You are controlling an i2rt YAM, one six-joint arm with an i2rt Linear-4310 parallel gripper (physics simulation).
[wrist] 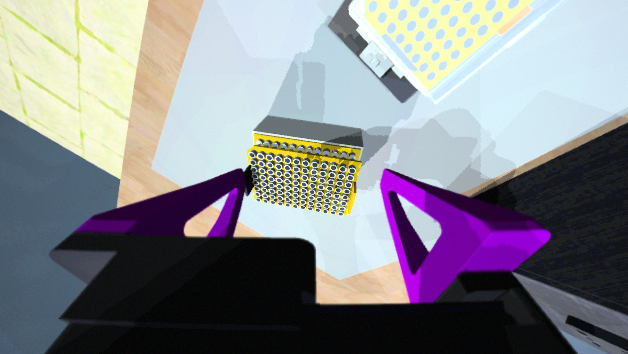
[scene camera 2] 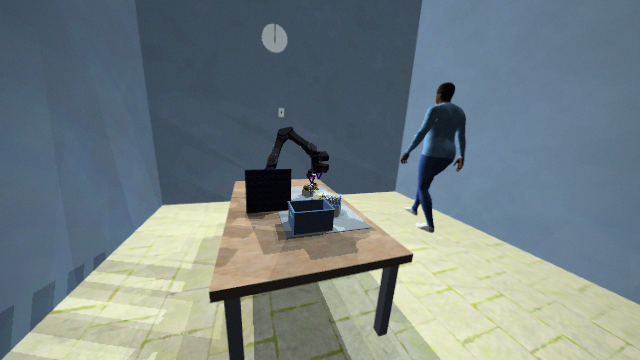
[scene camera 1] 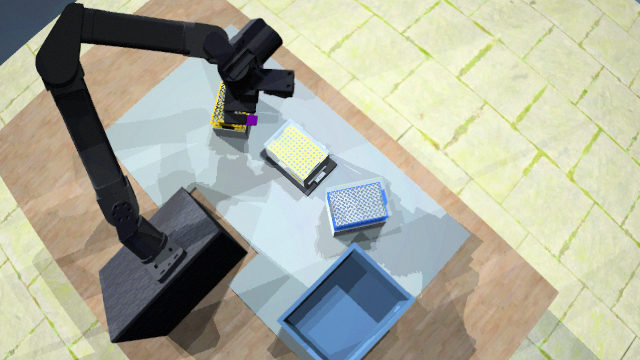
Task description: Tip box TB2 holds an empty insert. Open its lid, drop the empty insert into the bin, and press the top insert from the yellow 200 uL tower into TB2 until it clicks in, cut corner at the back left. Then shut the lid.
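My gripper [scene camera 1: 252,95] [scene camera 2: 313,181] [wrist: 313,176] is open, with purple fingers above the yellow 200 uL tower [scene camera 1: 220,112] [wrist: 312,131]. Nothing is between the fingertips. In the wrist view the top insert [wrist: 304,182] sits full of tips and looks offset from a second yellow layer below it; whether it is tilted is unclear. TB2 [scene camera 1: 296,151] [wrist: 445,35] stands on a dark base [scene camera 1: 307,190] [wrist: 402,95]; its yellow insert with open holes shows through what looks like a shut clear lid. The blue bin [scene camera 1: 332,320] [scene camera 2: 312,222] stands at the mat's near end.
A blue tip rack [scene camera 1: 357,206] [scene camera 2: 334,201] stands between TB2 and the bin. The black pedestal [scene camera 1: 200,270] [scene camera 2: 268,191] carries the arm beside the grey mat [scene camera 1: 165,115]. A person [scene camera 2: 442,135] stands on the floor to the right of the table [scene camera 2: 310,267].
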